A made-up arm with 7 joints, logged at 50 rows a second.
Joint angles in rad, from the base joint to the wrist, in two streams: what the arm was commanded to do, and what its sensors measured. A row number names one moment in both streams.
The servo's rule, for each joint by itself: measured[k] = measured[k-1] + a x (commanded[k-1-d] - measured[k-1]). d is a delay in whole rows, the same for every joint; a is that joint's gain. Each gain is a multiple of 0.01, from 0.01 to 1. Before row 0 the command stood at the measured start. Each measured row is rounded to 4 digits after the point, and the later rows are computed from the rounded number. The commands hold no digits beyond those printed.
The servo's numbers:
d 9
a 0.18 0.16 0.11 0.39 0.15 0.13 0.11
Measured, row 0: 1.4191, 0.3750, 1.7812, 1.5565, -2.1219, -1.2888, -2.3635
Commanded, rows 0 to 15: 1.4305, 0.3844, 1.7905, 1.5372, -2.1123, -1.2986, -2.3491; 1.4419, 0.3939, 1.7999, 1.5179, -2.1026, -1.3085, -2.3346; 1.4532, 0.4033, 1.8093, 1.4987, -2.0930, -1.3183, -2.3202; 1.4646, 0.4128, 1.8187, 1.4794, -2.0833, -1.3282, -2.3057; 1.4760, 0.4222, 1.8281, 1.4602, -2.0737, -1.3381, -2.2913; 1.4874, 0.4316, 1.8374, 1.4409, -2.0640, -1.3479, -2.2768; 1.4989, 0.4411, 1.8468, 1.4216, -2.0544, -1.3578, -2.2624; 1.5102, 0.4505, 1.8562, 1.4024, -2.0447, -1.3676, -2.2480; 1.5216, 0.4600, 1.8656, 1.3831, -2.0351, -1.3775, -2.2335; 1.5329, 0.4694, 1.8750, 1.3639, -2.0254, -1.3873, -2.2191; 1.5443, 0.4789, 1.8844, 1.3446, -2.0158, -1.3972, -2.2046; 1.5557, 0.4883, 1.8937, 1.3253, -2.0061, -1.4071, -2.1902; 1.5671, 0.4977, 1.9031, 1.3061, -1.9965, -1.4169, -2.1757; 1.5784, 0.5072, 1.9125, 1.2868, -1.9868, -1.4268, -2.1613; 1.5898, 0.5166, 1.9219, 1.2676, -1.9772, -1.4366, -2.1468; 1.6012, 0.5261, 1.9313, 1.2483, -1.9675, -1.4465, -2.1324
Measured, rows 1 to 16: 1.4191, 0.3750, 1.7812, 1.5565, -2.1219, -1.2888, -2.3635; 1.4191, 0.3750, 1.7812, 1.5565, -2.1219, -1.2888, -2.3635; 1.4191, 0.3750, 1.7812, 1.5565, -2.1219, -1.2888, -2.3635; 1.4191, 0.3750, 1.7812, 1.5565, -2.1219, -1.2888, -2.3635; 1.4191, 0.3750, 1.7812, 1.5565, -2.1219, -1.2888, -2.3635; 1.4191, 0.3750, 1.7812, 1.5565, -2.1219, -1.2888, -2.3635; 1.4191, 0.3750, 1.7812, 1.5565, -2.1219, -1.2888, -2.3635; 1.4191, 0.3750, 1.7812, 1.5565, -2.1219, -1.2888, -2.3635; 1.4191, 0.3750, 1.7812, 1.5565, -2.1219, -1.2888, -2.3635; 1.4212, 0.3765, 1.7822, 1.5490, -2.1205, -1.2901, -2.3619; 1.4249, 0.3793, 1.7841, 1.5369, -2.1178, -1.2925, -2.3589; 1.4300, 0.3831, 1.7869, 1.5220, -2.1141, -1.2959, -2.3546; 1.4362, 0.3879, 1.7904, 1.5054, -2.1095, -1.3001, -2.3492; 1.4434, 0.3934, 1.7945, 1.4878, -2.1041, -1.3050, -2.3428; 1.4513, 0.3995, 1.7992, 1.4695, -2.0981, -1.3106, -2.3355; 1.4599, 0.4062, 1.8044, 1.4508, -2.0915, -1.3167, -2.3275
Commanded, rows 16 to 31: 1.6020, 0.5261, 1.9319, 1.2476, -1.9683, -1.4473, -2.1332; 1.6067, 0.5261, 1.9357, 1.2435, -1.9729, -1.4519, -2.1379; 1.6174, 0.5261, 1.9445, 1.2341, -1.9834, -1.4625, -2.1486; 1.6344, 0.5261, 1.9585, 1.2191, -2.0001, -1.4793, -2.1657; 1.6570, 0.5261, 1.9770, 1.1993, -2.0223, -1.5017, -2.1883; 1.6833, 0.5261, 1.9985, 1.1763, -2.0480, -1.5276, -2.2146; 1.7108, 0.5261, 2.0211, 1.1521, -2.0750, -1.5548, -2.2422; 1.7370, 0.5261, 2.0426, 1.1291, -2.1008, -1.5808, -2.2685; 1.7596, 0.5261, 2.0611, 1.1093, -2.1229, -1.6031, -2.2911; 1.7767, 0.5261, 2.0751, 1.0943, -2.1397, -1.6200, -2.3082; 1.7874, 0.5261, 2.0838, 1.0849, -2.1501, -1.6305, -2.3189; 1.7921, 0.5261, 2.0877, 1.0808, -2.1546, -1.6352, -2.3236; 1.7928, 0.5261, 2.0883, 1.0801, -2.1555, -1.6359, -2.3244; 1.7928, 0.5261, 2.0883, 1.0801, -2.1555, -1.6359, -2.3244; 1.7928, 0.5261, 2.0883, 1.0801, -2.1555, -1.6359, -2.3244; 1.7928, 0.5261, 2.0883, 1.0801, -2.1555, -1.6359, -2.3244
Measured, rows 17 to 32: 1.4690, 0.4133, 1.8101, 1.4319, -2.0845, -1.3233, -2.3188; 1.4785, 0.4208, 1.8162, 1.4129, -2.0771, -1.3303, -2.3094; 1.4883, 0.4286, 1.8227, 1.3938, -2.0693, -1.3377, -2.2995; 1.4984, 0.4366, 1.8295, 1.3746, -2.0613, -1.3454, -2.2891; 1.5087, 0.4449, 1.8366, 1.3554, -2.0530, -1.3534, -2.2782; 1.5192, 0.4533, 1.8439, 1.3362, -2.0445, -1.3617, -2.2669; 1.5299, 0.4619, 1.8514, 1.3169, -2.0358, -1.3702, -2.2553; 1.5407, 0.4707, 1.8592, 1.2977, -2.0270, -1.3788, -2.2434; 1.5516, 0.4796, 1.8671, 1.2784, -2.0181, -1.3876, -2.2312; 1.5607, 0.4870, 1.8742, 1.2664, -2.0106, -1.3954, -2.2204; 1.5690, 0.4933, 1.8810, 1.2575, -2.0049, -1.4027, -2.2113; 1.5777, 0.4985, 1.8880, 1.2484, -2.0017, -1.4105, -2.2044; 1.5879, 0.5029, 1.8958, 1.2370, -2.0015, -1.4194, -2.2001; 1.6003, 0.5066, 1.9047, 1.2223, -2.0046, -1.4301, -2.1988; 1.6152, 0.5097, 1.9150, 1.2044, -2.0111, -1.4428, -2.2005; 1.6324, 0.5123, 1.9267, 1.1840, -2.0207, -1.4574, -2.2051
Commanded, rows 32 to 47: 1.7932, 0.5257, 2.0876, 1.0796, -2.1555, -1.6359, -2.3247; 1.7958, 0.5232, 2.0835, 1.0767, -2.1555, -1.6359, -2.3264; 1.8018, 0.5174, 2.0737, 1.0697, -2.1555, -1.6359, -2.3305; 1.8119, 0.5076, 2.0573, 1.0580, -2.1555, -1.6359, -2.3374; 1.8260, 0.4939, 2.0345, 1.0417, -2.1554, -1.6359, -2.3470; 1.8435, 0.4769, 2.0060, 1.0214, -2.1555, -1.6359, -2.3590; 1.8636, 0.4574, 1.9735, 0.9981, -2.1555, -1.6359, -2.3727; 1.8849, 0.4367, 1.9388, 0.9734, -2.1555, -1.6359, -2.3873; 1.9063, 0.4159, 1.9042, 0.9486, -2.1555, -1.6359, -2.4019; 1.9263, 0.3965, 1.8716, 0.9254, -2.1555, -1.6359, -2.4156; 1.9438, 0.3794, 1.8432, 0.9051, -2.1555, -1.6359, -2.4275; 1.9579, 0.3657, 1.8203, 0.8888, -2.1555, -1.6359, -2.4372; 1.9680, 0.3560, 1.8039, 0.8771, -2.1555, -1.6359, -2.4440; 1.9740, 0.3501, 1.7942, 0.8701, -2.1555, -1.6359, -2.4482; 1.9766, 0.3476, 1.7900, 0.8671, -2.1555, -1.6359, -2.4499; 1.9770, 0.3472, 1.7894, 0.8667, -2.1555, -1.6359, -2.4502
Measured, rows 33 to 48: 1.6512, 0.5145, 1.9394, 1.1626, -2.0327, -1.4734, -2.2121; 1.6707, 0.5164, 1.9528, 1.1418, -2.0462, -1.4903, -2.2208; 1.6898, 0.5180, 1.9663, 1.1233, -2.0602, -1.5072, -2.2304; 1.7074, 0.5193, 1.9792, 1.1083, -2.0737, -1.5232, -2.2401; 1.7226, 0.5204, 1.9911, 1.0976, -2.0858, -1.5378, -2.2493; 1.7352, 0.5213, 2.0018, 1.0908, -2.0963, -1.5506, -2.2576; 1.7456, 0.5221, 2.0113, 1.0866, -2.1052, -1.5617, -2.2649; 1.7541, 0.5227, 2.0198, 1.0841, -2.1127, -1.5713, -2.2714; 1.7611, 0.5232, 2.0273, 1.0825, -2.1191, -1.5797, -2.2772; 1.7669, 0.5236, 2.0339, 1.0814, -2.1246, -1.5870, -2.2824; 1.7721, 0.5235, 2.0394, 1.0796, -2.1292, -1.5934, -2.2872; 1.7774, 0.5225, 2.0432, 1.0757, -2.1331, -1.5989, -2.2920; 1.7836, 0.5201, 2.0448, 1.0688, -2.1365, -1.6037, -2.2970; 1.7912, 0.5159, 2.0437, 1.0582, -2.1393, -1.6079, -2.3025; 1.8006, 0.5097, 2.0396, 1.0438, -2.1417, -1.6115, -2.3087; 1.8119, 0.5013, 2.0323, 1.0260, -2.1438, -1.6147, -2.3157
